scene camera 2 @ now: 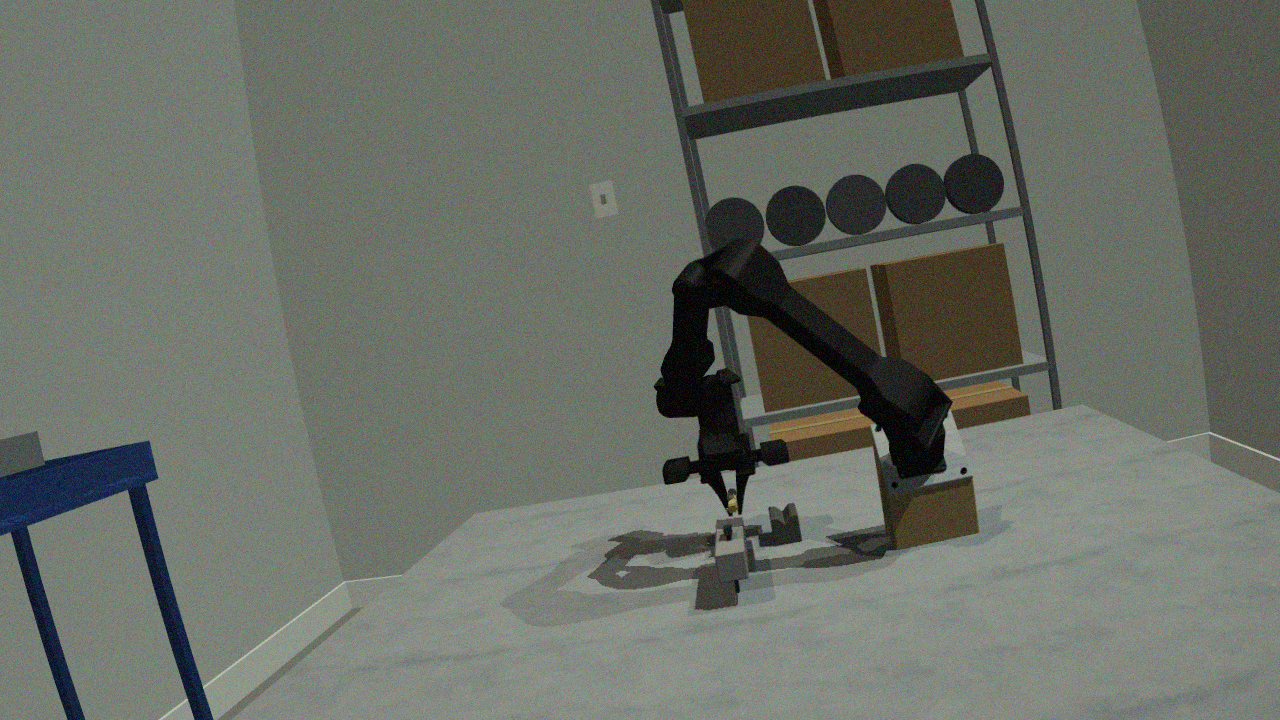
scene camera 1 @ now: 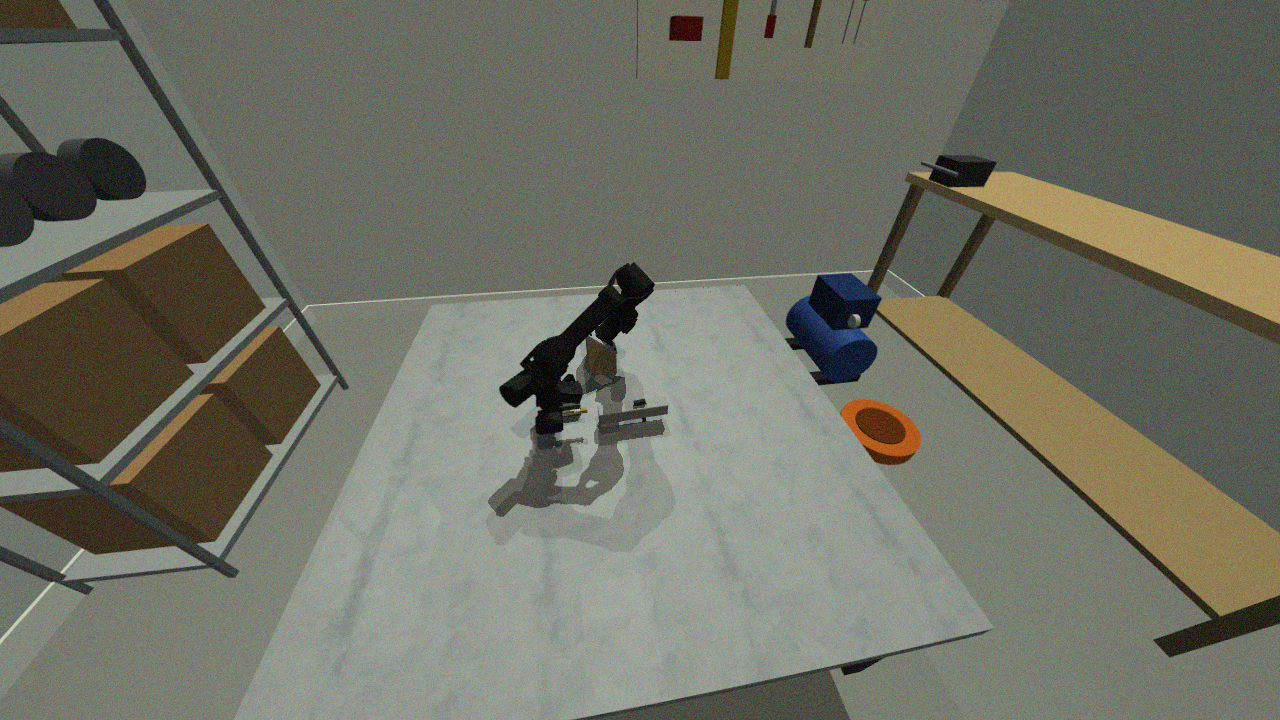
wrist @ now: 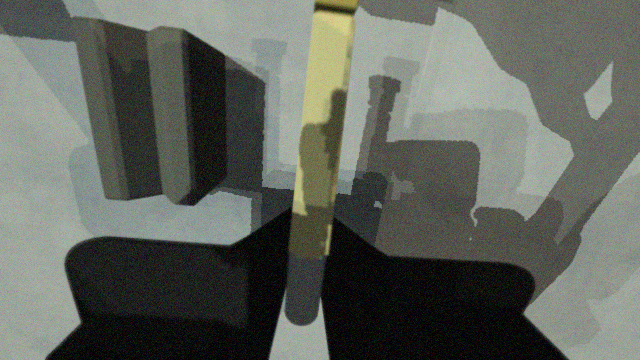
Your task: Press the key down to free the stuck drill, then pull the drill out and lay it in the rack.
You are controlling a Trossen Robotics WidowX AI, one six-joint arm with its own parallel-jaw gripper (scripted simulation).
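A drill is held in the gripper, which appears in scene camera 1 and also in the wrist view. The scene has a rack as well.
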